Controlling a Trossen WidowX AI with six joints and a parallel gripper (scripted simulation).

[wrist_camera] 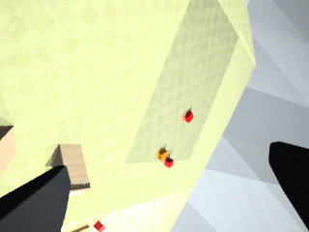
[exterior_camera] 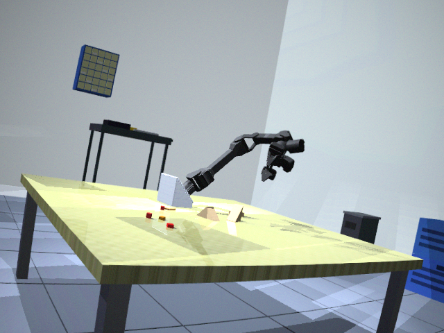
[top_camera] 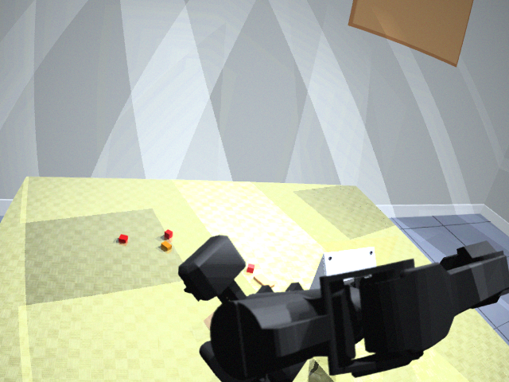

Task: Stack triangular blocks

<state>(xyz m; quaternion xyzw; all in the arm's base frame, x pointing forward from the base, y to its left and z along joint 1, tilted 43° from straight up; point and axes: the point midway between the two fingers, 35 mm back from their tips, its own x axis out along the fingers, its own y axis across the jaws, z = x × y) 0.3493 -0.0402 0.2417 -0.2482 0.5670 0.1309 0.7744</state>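
Right now my gripper tip is 200 mm above the tan triangular block, 160 mm to the left of it and 120 mm past it. Also, from my gripper tip: small orange cube (420 mm to the right, 220 mm below, 50 mm behind); then flat tan piece (260 mm to the right, 240 mm behind, 220 mm below).
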